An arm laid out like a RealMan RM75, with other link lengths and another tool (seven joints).
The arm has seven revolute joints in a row. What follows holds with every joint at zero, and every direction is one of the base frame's. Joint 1 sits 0.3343 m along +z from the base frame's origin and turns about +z. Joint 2 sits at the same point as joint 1 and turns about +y. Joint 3 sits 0.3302 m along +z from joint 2 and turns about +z. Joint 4 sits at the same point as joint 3 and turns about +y. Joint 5 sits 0.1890 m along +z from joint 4 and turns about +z. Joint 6 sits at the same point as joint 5 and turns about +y. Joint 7 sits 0.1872 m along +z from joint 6 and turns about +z. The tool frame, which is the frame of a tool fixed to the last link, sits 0.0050 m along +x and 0.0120 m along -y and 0.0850 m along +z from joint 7; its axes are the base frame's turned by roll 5.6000, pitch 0.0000 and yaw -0.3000 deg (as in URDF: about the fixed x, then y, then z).
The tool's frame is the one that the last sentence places.
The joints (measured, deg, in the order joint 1, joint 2, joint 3, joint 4, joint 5, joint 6, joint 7), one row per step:
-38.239 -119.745 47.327 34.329 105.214 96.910 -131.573
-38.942 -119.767 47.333 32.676 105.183 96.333 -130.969
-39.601 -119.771 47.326 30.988 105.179 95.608 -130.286
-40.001 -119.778 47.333 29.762 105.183 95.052 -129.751
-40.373 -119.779 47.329 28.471 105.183 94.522 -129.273
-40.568 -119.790 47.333 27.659 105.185 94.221 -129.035
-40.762 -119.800 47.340 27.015 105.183 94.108 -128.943
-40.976 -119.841 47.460 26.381 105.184 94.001 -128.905
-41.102 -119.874 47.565 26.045 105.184 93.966 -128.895
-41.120 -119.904 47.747 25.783 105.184 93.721 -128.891
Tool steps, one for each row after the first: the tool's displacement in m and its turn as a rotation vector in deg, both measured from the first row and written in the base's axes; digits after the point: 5 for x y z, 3 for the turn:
0.00219 0.00077 -0.00396 -0.410 -0.240 0.197
0.00355 0.00189 -0.00807 -0.697 -0.365 0.486
0.00394 0.00244 -0.01118 -0.882 -0.414 0.751
0.00409 0.00262 -0.01437 -1.158 -0.490 1.122
0.00403 0.00236 -0.01645 -1.406 -0.555 1.421
0.00452 0.00169 -0.01801 -1.748 -0.673 1.625
0.00523 0.00050 -0.02007 -2.217 -0.747 1.786
0.00577 -0.00040 -0.02133 -2.520 -0.780 1.836
0.00509 -0.00081 -0.02284 -2.678 -0.647 2.030

